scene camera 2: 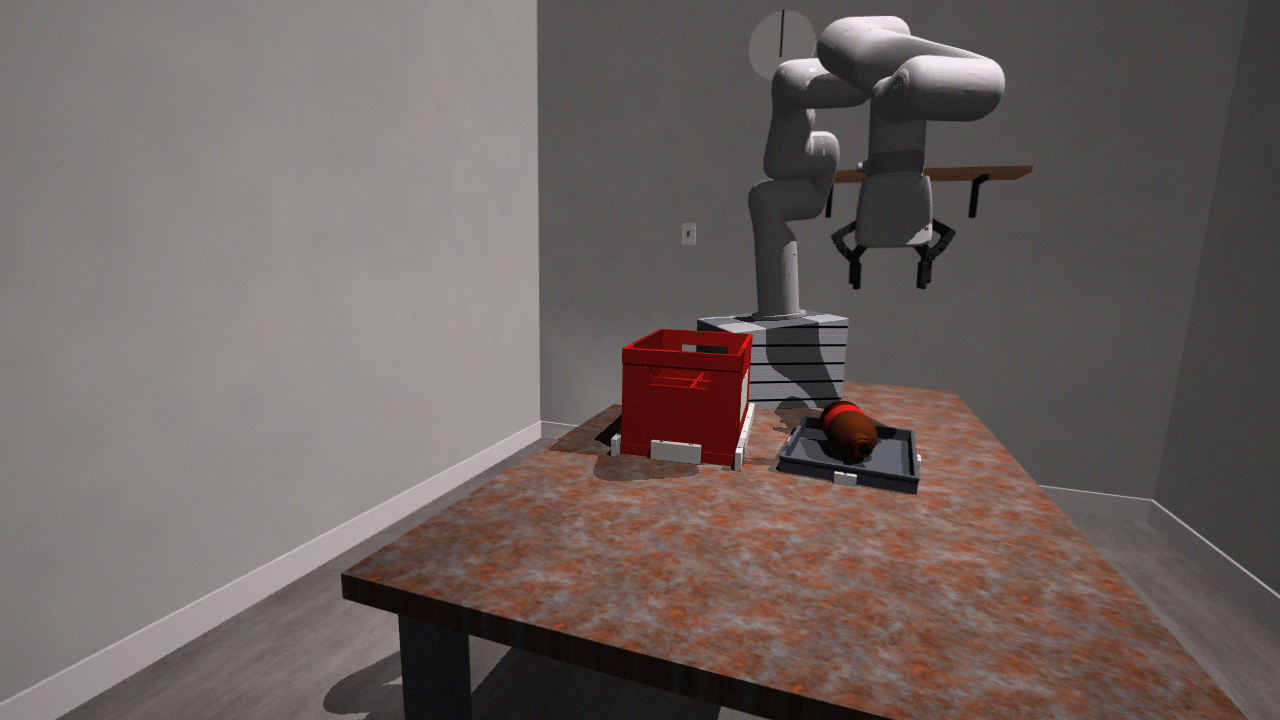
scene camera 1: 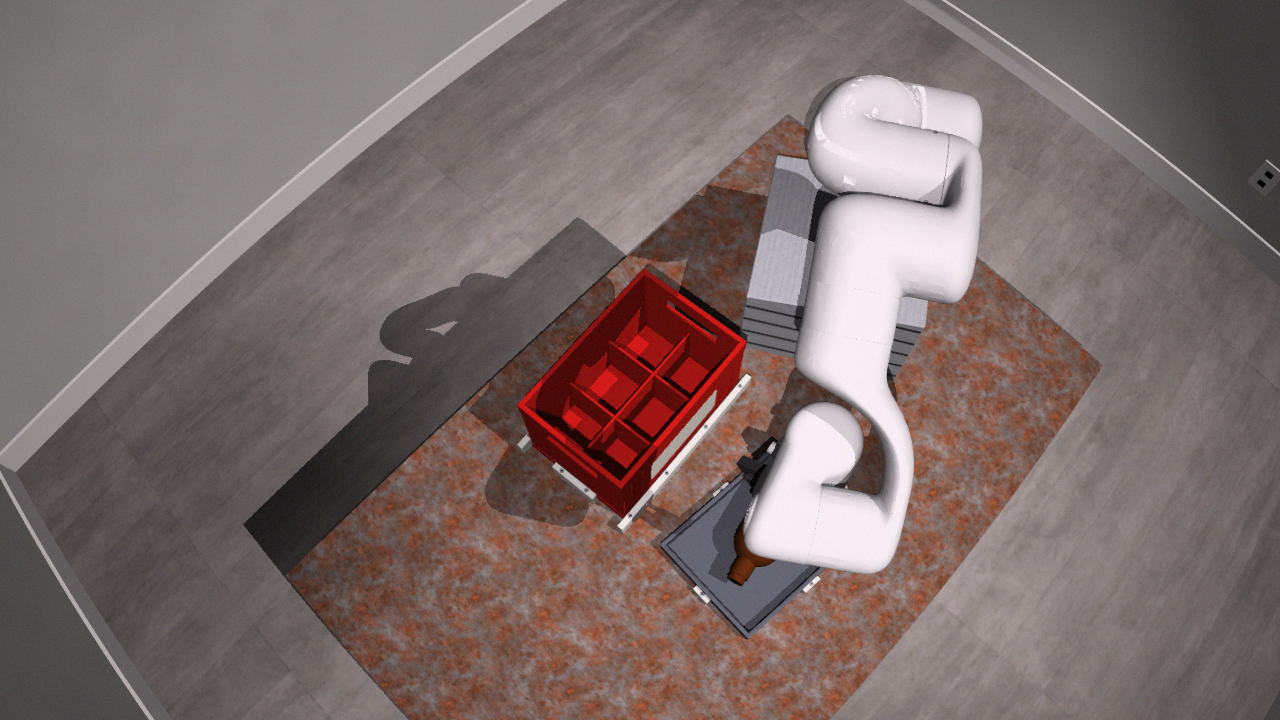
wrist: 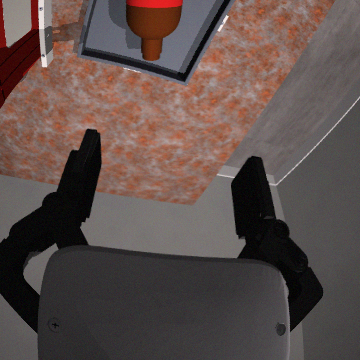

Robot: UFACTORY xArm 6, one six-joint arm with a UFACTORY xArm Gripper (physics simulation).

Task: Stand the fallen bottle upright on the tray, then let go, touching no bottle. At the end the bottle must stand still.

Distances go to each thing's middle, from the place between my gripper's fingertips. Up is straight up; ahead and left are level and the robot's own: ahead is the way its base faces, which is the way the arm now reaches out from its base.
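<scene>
There is the brown bottle (scene camera 2: 851, 433), and my hand is 2 cm past it, 3 cm to the left of it and 24 cm above it.
</scene>
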